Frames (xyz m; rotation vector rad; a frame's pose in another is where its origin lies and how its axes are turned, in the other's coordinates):
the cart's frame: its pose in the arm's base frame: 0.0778 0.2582 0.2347 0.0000 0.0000 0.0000
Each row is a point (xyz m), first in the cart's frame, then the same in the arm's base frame.
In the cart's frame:
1: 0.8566 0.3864 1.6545
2: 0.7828 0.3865 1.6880
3: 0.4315 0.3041 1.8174
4: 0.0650 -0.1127 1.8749
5: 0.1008 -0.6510 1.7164
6: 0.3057 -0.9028 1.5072
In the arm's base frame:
1: 0.9344 0.6446 1.8892
2: 0.8606 0.6447 1.9227
3: 0.5093 0.5623 2.0521
4: 0.1428 0.1455 2.1096
5: 0.1786 -0.3928 1.9511
6: 0.3835 -0.6446 1.7419

